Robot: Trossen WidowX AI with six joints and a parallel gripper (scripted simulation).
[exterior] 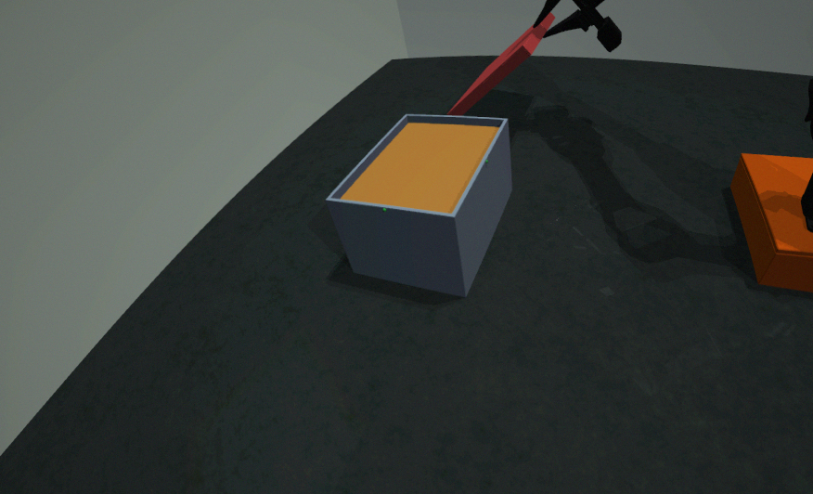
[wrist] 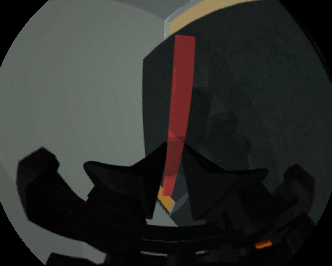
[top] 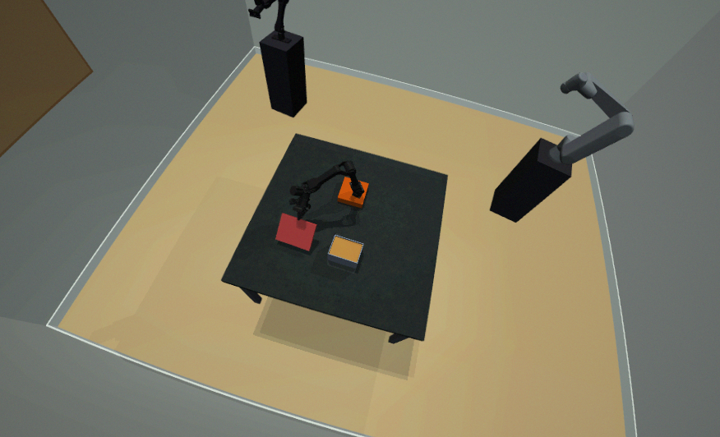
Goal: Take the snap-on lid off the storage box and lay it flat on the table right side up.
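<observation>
Right now my gripper tip is 6 cm short of the lid, 1 cm to the right of it and 5 cm above it. The rest, counted from my gripper tip: storage box: 2 cm ahead, 35 cm to the left, 10 cm below.
</observation>
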